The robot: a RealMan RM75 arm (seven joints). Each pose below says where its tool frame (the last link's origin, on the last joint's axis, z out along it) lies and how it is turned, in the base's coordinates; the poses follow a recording.
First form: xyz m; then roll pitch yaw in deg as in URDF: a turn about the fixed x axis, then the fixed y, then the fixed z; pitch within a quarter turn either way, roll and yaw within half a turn.
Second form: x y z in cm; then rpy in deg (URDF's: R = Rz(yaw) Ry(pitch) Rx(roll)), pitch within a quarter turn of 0, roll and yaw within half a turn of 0. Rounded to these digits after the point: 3 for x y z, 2 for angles.
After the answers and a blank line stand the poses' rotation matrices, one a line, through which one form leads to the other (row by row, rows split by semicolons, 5 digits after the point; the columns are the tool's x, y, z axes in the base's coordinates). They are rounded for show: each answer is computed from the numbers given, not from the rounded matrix.
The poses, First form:
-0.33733 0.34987 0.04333 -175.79 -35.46 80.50
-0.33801 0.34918 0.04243 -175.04 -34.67 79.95
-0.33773 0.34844 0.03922 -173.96 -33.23 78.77
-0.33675 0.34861 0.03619 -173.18 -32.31 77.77
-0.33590 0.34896 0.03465 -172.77 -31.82 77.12
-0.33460 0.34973 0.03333 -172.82 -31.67 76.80
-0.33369 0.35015 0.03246 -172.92 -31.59 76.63
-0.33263 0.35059 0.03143 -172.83 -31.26 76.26
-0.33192 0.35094 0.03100 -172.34 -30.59 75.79
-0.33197 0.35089 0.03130 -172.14 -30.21 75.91
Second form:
-33.733 34.987 4.333 -175.79 -35.46 80.50
-33.801 34.918 4.243 -175.04 -34.67 79.95
-33.773 34.844 3.922 -173.96 -33.23 78.77
-33.675 34.861 3.619 -173.18 -32.31 77.77
-33.590 34.896 3.465 -172.77 -31.82 77.12
-33.460 34.973 3.333 -172.82 -31.67 76.80
-33.369 35.015 3.246 -172.92 -31.59 76.63
-33.263 35.059 3.143 -172.83 -31.26 76.26
-33.192 35.094 3.100 -172.34 -30.59 75.79
-33.197 35.089 3.130 -172.14 -30.21 75.91

0.13443 0.99065 0.02309; 0.80335 -0.12260 0.58275; 0.58013 -0.05980 -0.81232
0.14352 0.98955 0.01376; 0.80982 -0.12543 0.57311; 0.56885 -0.07111 -0.81936
0.16290 0.98664 0.00292; 0.82046 -0.13711 0.55502; 0.54800 -0.08802 -0.83183
0.17904 0.98384 -0.00363; 0.82599 -0.14831 0.54383; 0.53450 -0.10036 -0.83919
0.18941 0.98188 -0.00609; 0.82833 -0.15645 0.53795; 0.52725 -0.10694 -0.84295
0.19435 0.98093 -0.00273; 0.82860 -0.16267 0.53569; 0.52503 -0.10637 -0.84441
0.19697 0.98041 0.00029; 0.82873 -0.16666 0.53426; 0.52384 -0.10499 -0.84532
0.20303 0.97917 0.00105; 0.83036 -0.17274 0.52978; 0.51892 -0.10669 -0.84814
0.21131 0.97740 -0.00541; 0.83449 -0.17753 0.52164; 0.50889 -0.11474 -0.85315
0.21038 0.97755 -0.01129; 0.83819 -0.17442 0.51674; 0.50317 -0.11818 -0.85607

